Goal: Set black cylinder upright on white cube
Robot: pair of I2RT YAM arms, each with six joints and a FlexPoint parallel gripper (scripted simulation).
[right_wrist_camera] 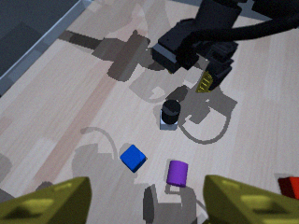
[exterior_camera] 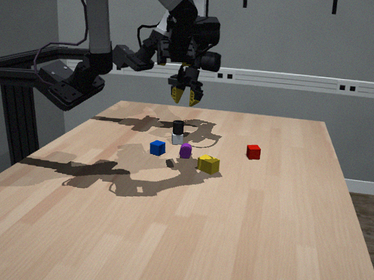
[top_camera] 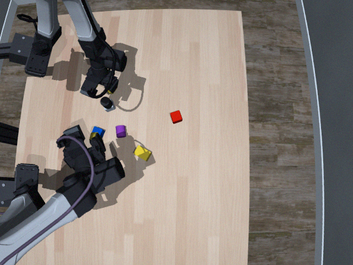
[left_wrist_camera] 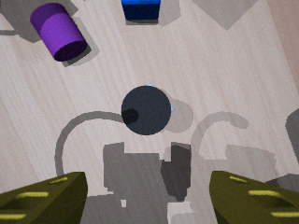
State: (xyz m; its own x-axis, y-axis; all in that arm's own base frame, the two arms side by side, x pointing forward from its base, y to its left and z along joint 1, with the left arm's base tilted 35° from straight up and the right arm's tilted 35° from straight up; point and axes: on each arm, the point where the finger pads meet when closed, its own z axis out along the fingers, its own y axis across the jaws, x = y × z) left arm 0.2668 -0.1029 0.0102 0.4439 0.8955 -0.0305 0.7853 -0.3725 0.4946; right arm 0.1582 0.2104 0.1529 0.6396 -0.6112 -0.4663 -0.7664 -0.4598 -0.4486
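My left hand is 9 cm above the black cylinder, 3 cm to the left of it and 1 cm past it. From my left hand the other things lie so: blue cube: 15 cm to the right, 14 cm below, 6 cm behind; purple cylinder: 15 cm to the right, 14 cm below, 5 cm ahead; white cube: 14 cm below, 3 cm to the right, 2 cm behind.
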